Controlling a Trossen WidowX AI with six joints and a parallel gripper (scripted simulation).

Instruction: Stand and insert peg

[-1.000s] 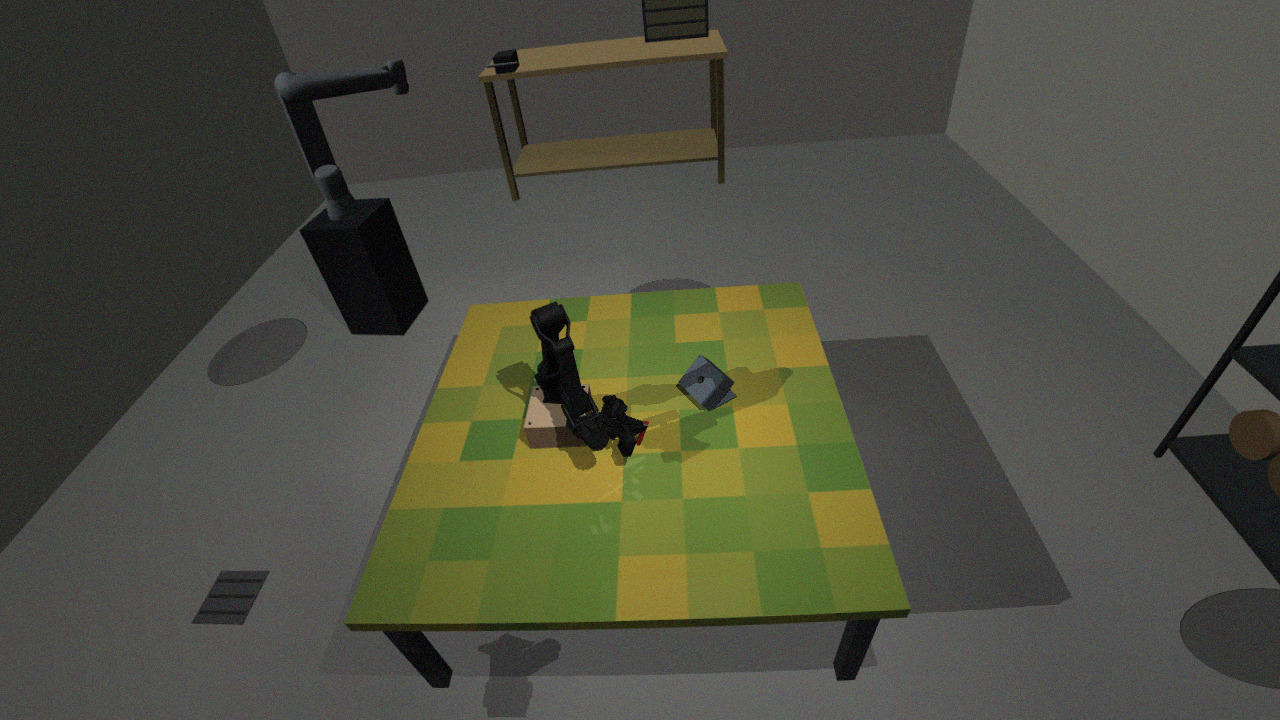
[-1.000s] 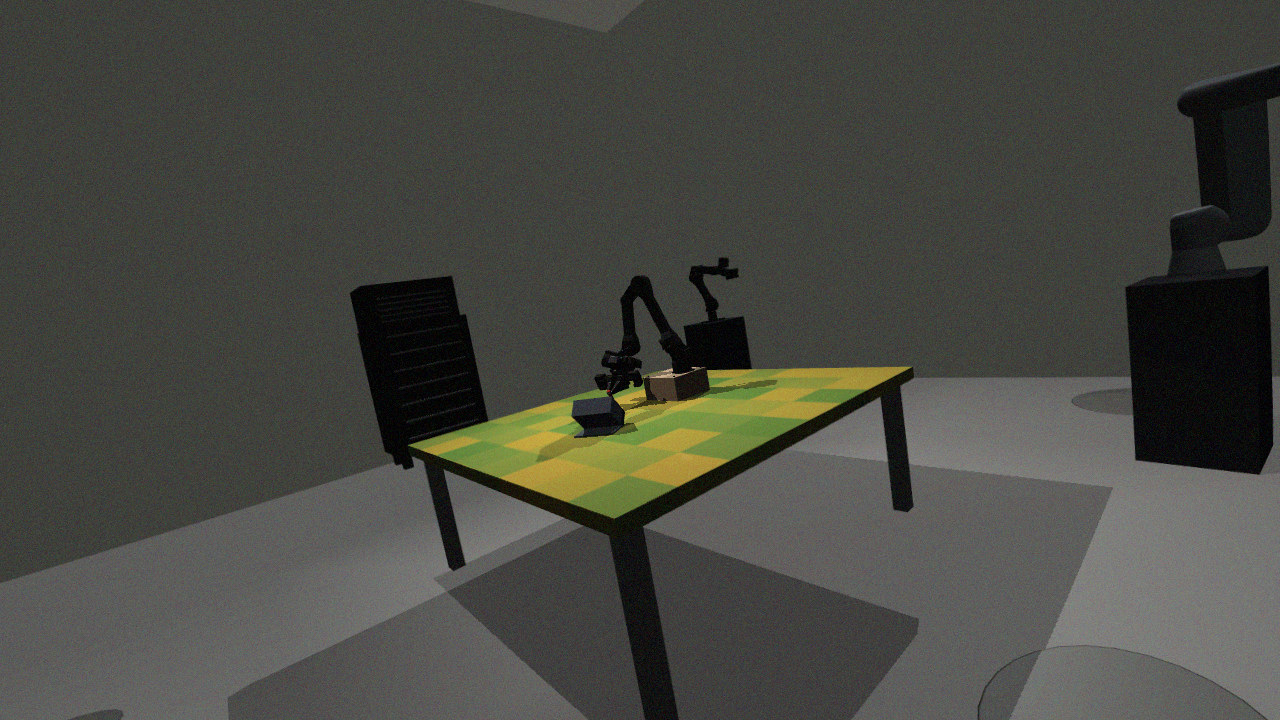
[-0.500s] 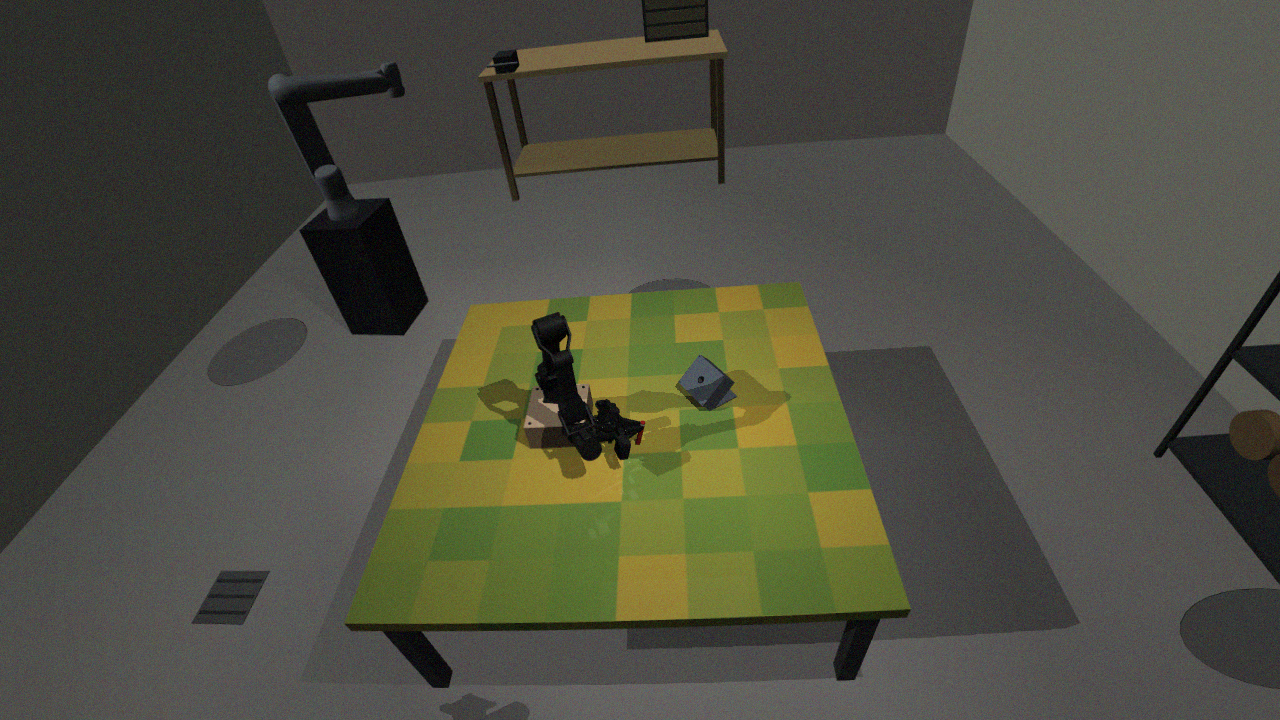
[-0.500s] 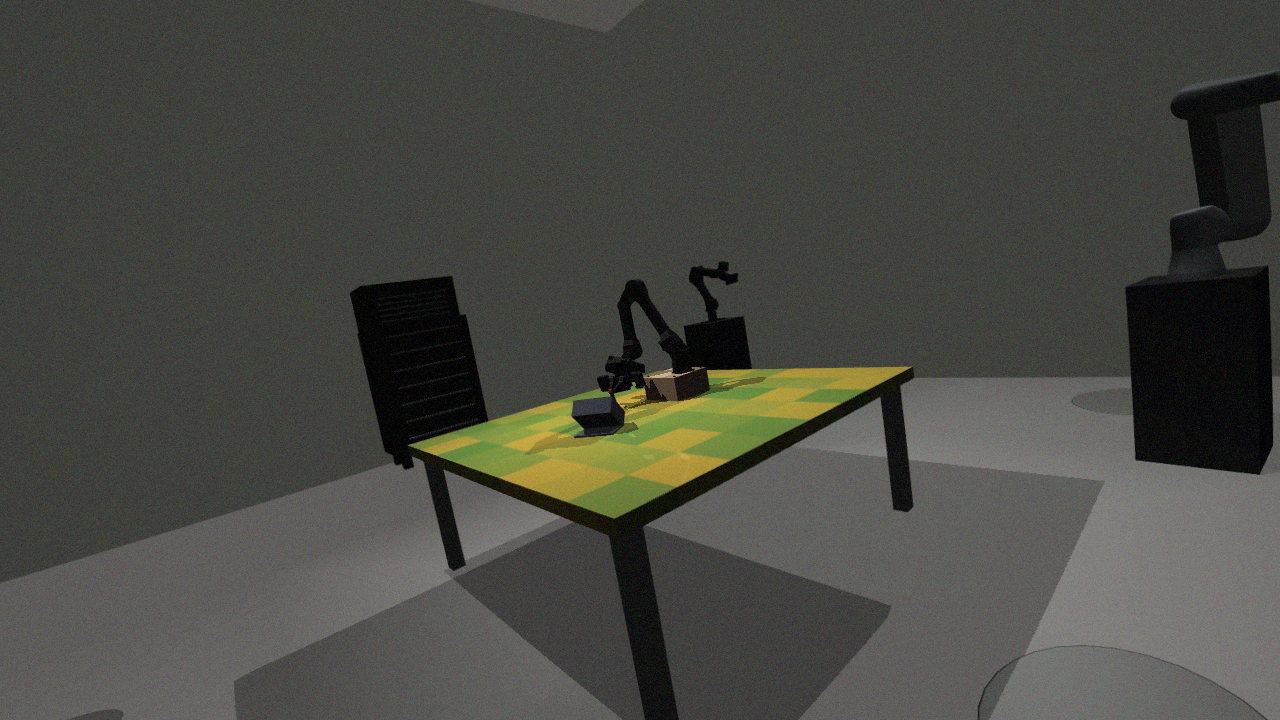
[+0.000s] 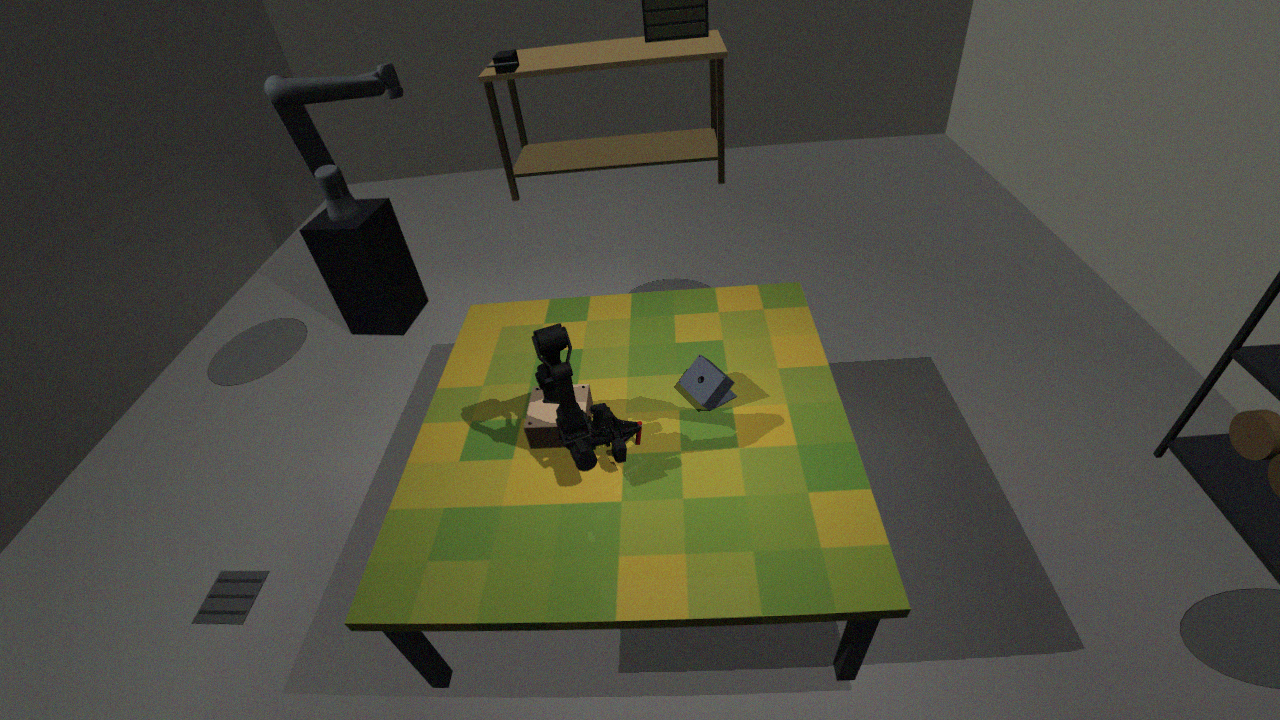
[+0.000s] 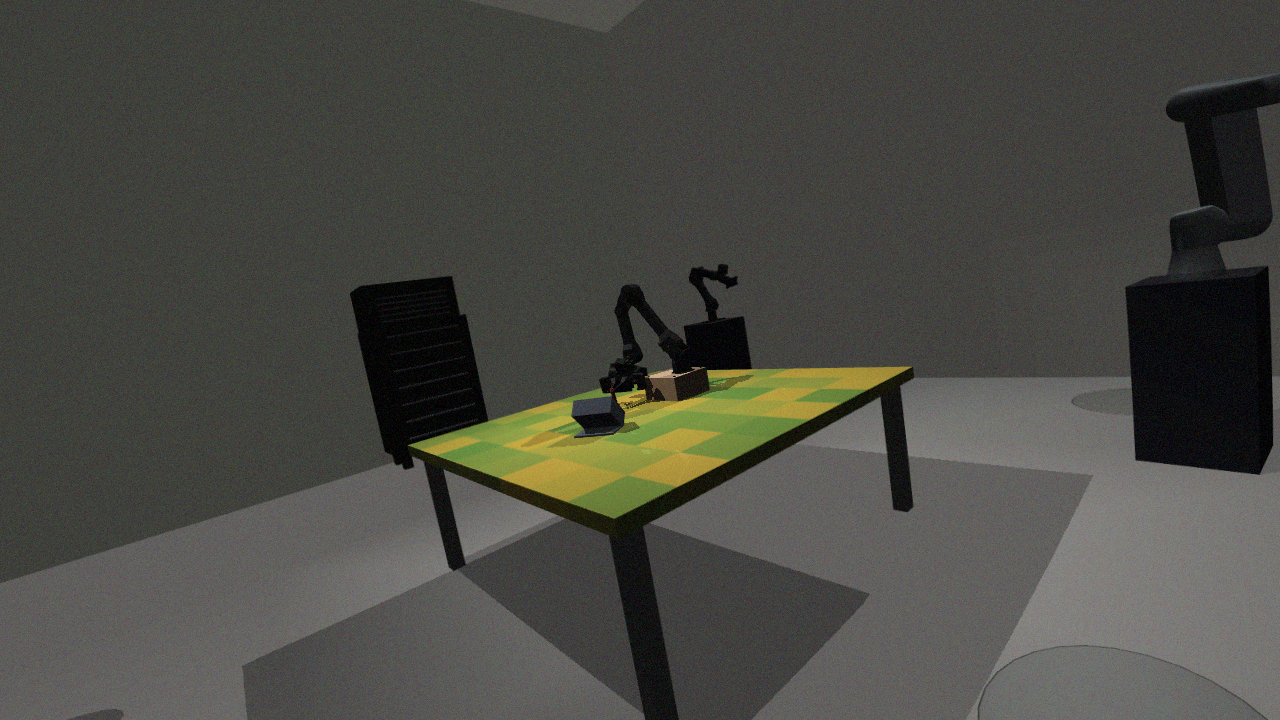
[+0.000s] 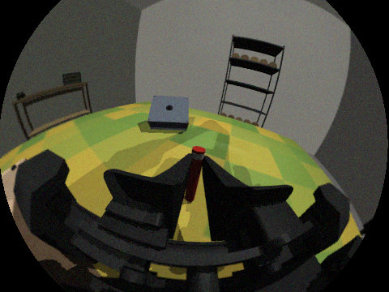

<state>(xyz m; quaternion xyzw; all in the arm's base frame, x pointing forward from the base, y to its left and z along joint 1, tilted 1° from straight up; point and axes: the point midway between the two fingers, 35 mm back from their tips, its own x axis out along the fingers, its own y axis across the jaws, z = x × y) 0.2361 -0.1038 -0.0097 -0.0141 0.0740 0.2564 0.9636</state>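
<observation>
Right now my gripper tip is 10 mm above the red peg. From my gripper tip the other things lie so: sloped panel 210 mm to the left, 170 mm ahead, 20 mm below.
</observation>
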